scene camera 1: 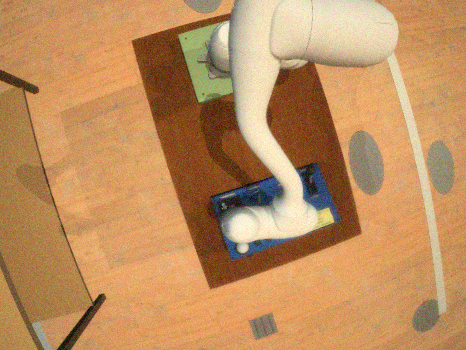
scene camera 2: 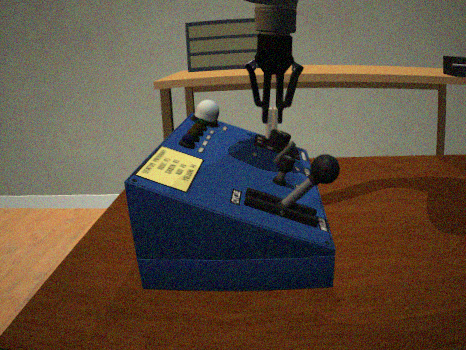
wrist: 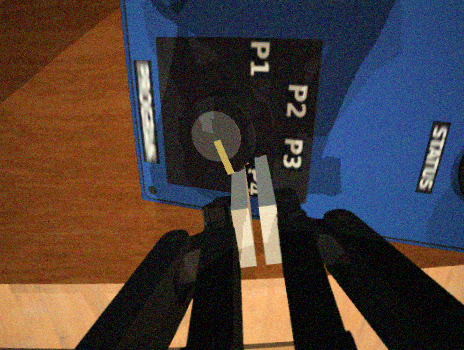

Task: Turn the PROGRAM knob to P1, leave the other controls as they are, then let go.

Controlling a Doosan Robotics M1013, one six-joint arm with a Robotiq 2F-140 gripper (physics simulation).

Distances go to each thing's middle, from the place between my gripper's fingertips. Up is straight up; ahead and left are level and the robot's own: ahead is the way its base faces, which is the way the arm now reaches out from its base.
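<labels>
The blue console (scene camera 2: 203, 209) is 30 mm ahead of my hand and 230 mm to the left of it. There's also the ball-topped lever (scene camera 2: 325, 169), and that lever's 380 mm to the left of my hand, 130 mm behind it and 30 mm above it.
</labels>
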